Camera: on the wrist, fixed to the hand. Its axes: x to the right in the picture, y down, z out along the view.
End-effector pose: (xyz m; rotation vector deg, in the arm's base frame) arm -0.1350 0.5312 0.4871 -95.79 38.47 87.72
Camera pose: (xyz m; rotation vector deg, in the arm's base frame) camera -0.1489 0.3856 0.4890 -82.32 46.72 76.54
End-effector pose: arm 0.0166 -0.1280 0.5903 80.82 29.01 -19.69
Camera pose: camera 0.0340 -0.0078 0.6717 96.96 27.84 -27.27
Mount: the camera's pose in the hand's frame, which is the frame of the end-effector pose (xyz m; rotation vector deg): -0.0199 0.0944 -0.1099 17.41 -0.73 -2.25
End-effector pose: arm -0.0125 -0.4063 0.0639 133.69 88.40 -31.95
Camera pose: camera 0.0850 -0.4104 0.1728 144.03 91.50 -49.81
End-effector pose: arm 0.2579 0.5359 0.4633 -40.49 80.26 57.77
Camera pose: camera 0.1265 0.4768 0.4885 -28.62 84.98 42.75
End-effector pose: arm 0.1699 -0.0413 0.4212 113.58 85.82 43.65
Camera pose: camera 0.1499 -0.0743 0.5622 123.85 98.75 30.26
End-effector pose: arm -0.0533 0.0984 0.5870 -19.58 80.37 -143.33
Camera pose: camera -0.0603 0.1451 0.4486 -18.62 57.14 -153.88
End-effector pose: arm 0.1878 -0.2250 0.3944 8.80 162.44 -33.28
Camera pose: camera 0.1976 -0.0958 0.4622 8.42 156.18 -58.16
